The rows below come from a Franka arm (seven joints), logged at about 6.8 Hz.
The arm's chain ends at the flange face. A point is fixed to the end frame.
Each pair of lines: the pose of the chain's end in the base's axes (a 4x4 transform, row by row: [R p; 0 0 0 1], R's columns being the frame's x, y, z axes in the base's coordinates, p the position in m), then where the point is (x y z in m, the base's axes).
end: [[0.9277, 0.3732, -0.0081, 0.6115], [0.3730, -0.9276, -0.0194, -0.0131], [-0.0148, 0.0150, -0.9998, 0.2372], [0, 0, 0, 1]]
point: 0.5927 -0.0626 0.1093
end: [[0.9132, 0.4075, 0.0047, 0.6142], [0.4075, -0.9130, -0.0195, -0.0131], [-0.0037, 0.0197, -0.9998, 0.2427], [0, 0, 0, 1]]
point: 0.5988 -0.0633 0.1146
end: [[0.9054, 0.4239, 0.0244, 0.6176], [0.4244, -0.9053, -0.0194, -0.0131], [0.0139, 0.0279, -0.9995, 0.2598], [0, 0, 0, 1]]
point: 0.6056 -0.0635 0.1314
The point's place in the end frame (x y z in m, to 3 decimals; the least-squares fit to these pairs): -0.034 0.037 0.129
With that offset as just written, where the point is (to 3 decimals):
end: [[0.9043, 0.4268, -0.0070, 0.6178], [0.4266, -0.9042, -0.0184, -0.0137], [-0.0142, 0.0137, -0.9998, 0.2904], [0, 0, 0, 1]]
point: 0.602 -0.064 0.162
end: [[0.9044, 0.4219, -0.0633, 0.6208], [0.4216, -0.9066, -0.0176, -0.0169], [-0.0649, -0.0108, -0.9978, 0.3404], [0, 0, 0, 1]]
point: 0.597 -0.067 0.213
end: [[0.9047, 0.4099, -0.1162, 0.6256], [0.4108, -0.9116, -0.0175, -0.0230], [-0.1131, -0.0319, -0.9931, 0.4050], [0, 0, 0, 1]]
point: 0.595 -0.073 0.280
